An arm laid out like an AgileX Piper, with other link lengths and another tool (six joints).
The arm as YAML. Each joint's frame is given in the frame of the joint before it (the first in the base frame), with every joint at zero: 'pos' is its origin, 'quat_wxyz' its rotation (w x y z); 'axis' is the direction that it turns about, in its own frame. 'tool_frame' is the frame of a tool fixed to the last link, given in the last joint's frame.
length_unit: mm
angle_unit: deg
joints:
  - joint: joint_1
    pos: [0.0, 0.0, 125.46]
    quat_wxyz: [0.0, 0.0, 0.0, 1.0]
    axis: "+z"
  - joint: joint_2
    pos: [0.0, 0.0, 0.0]
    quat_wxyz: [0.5, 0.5, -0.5, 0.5]
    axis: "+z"
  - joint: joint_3
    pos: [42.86, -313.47, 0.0]
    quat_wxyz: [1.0, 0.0, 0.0, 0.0]
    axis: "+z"
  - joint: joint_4
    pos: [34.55, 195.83, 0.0]
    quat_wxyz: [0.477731, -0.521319, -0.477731, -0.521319]
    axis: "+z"
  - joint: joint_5
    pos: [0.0, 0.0, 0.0]
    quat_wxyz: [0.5, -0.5, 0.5, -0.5]
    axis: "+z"
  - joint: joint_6
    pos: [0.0, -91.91, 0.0]
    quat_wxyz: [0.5, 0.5, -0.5, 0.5]
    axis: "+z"
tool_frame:
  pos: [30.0, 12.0, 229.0]
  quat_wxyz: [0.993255, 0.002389, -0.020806, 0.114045]
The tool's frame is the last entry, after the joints.
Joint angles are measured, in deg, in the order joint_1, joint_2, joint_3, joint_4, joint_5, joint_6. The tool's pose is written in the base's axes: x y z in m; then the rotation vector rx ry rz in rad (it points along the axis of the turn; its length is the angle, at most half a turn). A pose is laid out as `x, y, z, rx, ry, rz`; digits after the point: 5 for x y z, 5 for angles.
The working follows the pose.
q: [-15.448 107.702 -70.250 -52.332 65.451 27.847]
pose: 0.27440, -0.29388, 0.07662, 2.09448, 1.20257, -0.73040
Where each joint sits with the arm in this pose, in the base's axes (m; each line is computed from the numbers above, not from the rounded line before):
joint_1: 0.0000 0.0000 0.1255
joint_2: 0.0000 0.0000 0.1255
joint_3: 0.1312 -0.0363 0.4111
joint_4: 0.3013 -0.0833 0.3194
joint_5: 0.3013 -0.0833 0.3194
joint_6: 0.2883 -0.1483 0.2558
the tool: 0.2744 -0.2939 0.0766

